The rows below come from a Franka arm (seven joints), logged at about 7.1 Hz.
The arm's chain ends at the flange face. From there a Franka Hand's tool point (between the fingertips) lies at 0.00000 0.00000 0.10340 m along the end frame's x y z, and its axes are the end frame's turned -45 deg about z.
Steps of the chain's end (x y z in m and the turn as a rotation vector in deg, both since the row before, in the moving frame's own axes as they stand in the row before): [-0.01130 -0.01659 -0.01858 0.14 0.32 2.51]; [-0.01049 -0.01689 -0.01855 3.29 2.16 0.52]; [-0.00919 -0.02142 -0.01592 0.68 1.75 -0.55]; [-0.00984 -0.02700 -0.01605 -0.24 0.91 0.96]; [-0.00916 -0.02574 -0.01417 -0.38 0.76 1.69]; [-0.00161 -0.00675 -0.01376 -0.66 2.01 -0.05]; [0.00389 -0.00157 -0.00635 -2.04 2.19 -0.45]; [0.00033 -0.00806 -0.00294 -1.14 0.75 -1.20]
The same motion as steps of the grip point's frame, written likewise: [0.00432 -0.01948 -0.01858 -0.13 0.33 2.51]; [0.01148 -0.02077 -0.01879 0.80 3.85 0.52]; [0.01175 -0.02029 -0.01598 -0.76 1.72 -0.55]; [0.01298 -0.02458 -0.01606 -0.81 0.47 0.96]; [0.01219 -0.02322 -0.01418 -0.81 0.27 1.69]; [0.00536 -0.00251 -0.01383 -1.89 0.95 -0.05]; [0.00407 0.00704 -0.00649 -2.99 0.11 -0.45]; [0.00546 -0.00305 -0.00297 -1.34 -0.28 -1.20]
